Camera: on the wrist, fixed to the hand. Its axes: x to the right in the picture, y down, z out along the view.
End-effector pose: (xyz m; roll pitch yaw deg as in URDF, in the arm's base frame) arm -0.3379 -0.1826 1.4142 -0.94 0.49 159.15
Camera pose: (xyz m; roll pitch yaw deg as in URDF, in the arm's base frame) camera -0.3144 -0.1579 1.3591 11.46 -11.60 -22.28
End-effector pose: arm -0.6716 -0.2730 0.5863 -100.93 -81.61 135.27
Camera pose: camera -0.6074 -0.2678 0.5796 47.03 78.19 -109.78
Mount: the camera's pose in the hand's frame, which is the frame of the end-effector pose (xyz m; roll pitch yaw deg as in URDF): -0.0127 -0.0305 -0.0557 10.49 -11.13 178.76
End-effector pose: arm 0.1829 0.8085 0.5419 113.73 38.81 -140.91
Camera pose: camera 0.2332 0.7678 0.5456 -111.18 -34.71 52.11
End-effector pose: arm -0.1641 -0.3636 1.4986 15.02 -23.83 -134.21
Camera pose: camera -0.1842 -0.3627 1.4370 -4.10 12.75 47.52
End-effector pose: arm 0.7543 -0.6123 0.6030 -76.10 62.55 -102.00
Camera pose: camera 0.6925 -0.6079 0.6217 107.91 -61.93 53.85
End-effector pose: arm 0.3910 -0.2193 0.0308 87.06 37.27 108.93
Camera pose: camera 0.3497 -0.2655 0.0120 -85.37 -38.23 -56.95
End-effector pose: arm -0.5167 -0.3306 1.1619 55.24 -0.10 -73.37
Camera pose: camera -0.4931 -0.3104 1.1051 -45.40 -7.23 115.12
